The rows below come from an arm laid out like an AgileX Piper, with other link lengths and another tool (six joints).
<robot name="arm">
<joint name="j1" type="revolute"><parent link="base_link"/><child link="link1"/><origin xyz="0 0 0.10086" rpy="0 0 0"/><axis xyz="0 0 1"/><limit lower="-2.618" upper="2.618"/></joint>
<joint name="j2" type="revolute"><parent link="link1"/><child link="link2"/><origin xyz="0 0 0" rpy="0 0 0"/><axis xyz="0 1 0"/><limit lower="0" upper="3.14"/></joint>
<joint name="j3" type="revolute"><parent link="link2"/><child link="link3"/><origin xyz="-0.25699 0 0.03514" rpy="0 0 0"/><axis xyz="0 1 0"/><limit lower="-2.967" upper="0"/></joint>
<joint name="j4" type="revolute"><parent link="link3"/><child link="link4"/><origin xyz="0.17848 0 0.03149" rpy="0 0 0"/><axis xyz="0.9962 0 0.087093"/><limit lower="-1.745" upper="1.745"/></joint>
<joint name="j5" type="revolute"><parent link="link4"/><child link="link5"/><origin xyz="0 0 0" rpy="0 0 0"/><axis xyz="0 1 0"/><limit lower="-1.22" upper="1.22"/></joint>
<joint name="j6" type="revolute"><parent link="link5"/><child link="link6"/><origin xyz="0.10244 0 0.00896" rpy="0 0 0"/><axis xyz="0.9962 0 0.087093"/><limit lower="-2.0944" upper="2.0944"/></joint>
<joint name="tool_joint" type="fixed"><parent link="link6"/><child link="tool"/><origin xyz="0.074 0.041 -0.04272" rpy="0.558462 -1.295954 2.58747"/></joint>
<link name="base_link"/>
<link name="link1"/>
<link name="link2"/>
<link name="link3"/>
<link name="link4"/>
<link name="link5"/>
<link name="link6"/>
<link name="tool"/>
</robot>
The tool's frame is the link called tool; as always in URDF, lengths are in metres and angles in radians.
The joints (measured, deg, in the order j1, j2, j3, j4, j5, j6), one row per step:
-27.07, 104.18, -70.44, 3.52, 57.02, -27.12
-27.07, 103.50, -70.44, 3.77, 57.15, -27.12
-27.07, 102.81, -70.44, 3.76, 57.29, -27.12
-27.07, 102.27, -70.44, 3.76, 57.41, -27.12
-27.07, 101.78, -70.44, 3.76, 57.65, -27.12
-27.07, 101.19, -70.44, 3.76, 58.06, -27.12
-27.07, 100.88, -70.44, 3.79, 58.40, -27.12
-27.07, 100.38, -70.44, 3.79, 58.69, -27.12
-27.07, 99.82, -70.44, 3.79, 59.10, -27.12
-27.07, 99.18, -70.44, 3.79, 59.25, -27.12
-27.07, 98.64, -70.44, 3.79, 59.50, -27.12
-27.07, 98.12, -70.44, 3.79, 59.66, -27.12
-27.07, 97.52, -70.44, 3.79, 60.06, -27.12
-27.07, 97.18, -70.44, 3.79, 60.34, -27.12
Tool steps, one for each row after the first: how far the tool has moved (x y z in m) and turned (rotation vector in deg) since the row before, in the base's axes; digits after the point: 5 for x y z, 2 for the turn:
0.00012, 0.00082, 0.00275, -0.05, -0.59, -0.11
-0.00035, 0.00015, 0.00268, -0.25, -0.49, 0.01
-0.00031, 0.00017, 0.00211, -0.19, -0.38, 0.01
-0.00066, 0.00035, 0.00201, -0.11, -0.23, 0.01
-0.00115, 0.00061, 0.00249, -0.07, -0.17, 0.02
-0.00091, 0.00059, 0.00141, 0.05, 0.01, 0.01
-0.00085, 0.00045, 0.00205, -0.09, -0.19, 0.02
-0.00120, 0.00063, 0.00234, -0.06, -0.14, 0.02
-0.00052, 0.00027, 0.00243, -0.22, -0.44, 0.01
-0.00080, 0.00042, 0.00212, -0.13, -0.26, 0.02
-0.00057, 0.00030, 0.00198, -0.16, -0.32, 0.01
-0.00127, 0.00067, 0.00241, -0.08, -0.18, 0.02
-0.00088, 0.00046, 0.00139, -0.02, -0.06, 0.02

